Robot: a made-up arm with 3 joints.
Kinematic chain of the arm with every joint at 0, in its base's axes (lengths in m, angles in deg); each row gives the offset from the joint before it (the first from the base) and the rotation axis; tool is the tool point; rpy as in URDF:
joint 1: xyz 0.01 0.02 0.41 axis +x
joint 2: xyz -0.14 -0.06 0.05 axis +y
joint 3: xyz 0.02 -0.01 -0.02 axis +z
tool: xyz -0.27 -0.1 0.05 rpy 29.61 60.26 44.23
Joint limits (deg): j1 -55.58..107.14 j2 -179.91..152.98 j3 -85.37..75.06
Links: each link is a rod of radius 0.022 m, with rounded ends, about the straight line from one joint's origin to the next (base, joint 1, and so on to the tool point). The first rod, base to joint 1, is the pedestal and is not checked.
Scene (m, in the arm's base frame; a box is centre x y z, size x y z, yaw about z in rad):
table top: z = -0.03
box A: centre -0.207 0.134 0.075 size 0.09 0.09 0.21 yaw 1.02
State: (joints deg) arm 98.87 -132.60 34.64
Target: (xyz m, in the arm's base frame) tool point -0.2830 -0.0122 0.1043
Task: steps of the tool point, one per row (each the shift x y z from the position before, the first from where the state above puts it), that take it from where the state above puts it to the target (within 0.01 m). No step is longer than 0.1 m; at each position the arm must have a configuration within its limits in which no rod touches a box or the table.
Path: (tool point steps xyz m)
1: -0.0327 -0.0242 -0.0174
2: -0.0307 -0.0342 -0.0146
3: -0.0271 -0.0428 -0.0095
4: -0.0219 -0.0492 -0.0024
5: -0.0234 0.0155 0.0036
6: -0.0241 0.0089 0.0052
7: -0.0231 0.0022 0.0062
8: -0.0204 -0.0048 0.0059
9: -0.0160 -0.0109 0.0047
10: -0.0099 -0.0162 0.0028

